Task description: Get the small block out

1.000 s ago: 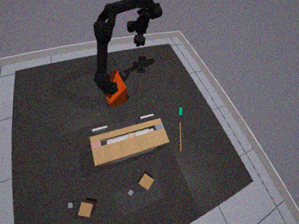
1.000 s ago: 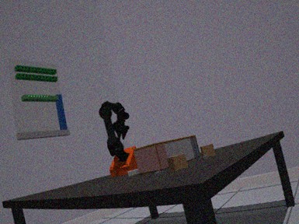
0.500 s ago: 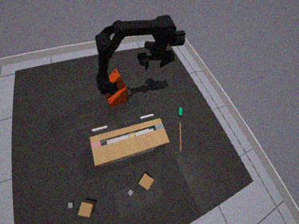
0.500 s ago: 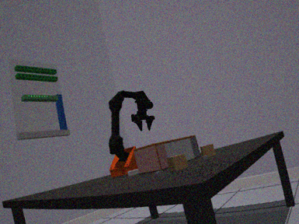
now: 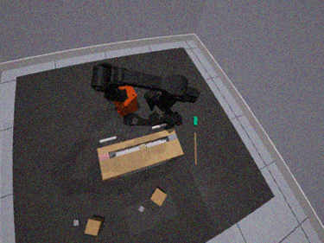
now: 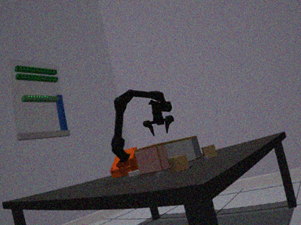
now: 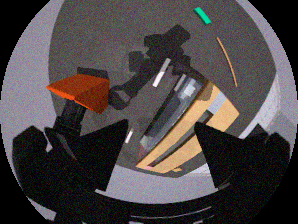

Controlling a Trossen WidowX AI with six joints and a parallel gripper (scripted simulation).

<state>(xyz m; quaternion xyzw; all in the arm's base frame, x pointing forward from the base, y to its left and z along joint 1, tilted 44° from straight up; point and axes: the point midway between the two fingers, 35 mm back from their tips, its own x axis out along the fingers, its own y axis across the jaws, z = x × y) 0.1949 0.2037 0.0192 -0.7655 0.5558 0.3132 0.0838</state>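
Now: the small tan block 110 mm below my gripper tip, 100 mm to the right of it and 100 mm ahead of it. Round my gripper tip: tan box: 130 mm below, 110 mm to the right, 90 mm ahead; thin wooden stick: 210 mm to the left, 190 mm below, 170 mm ahead.
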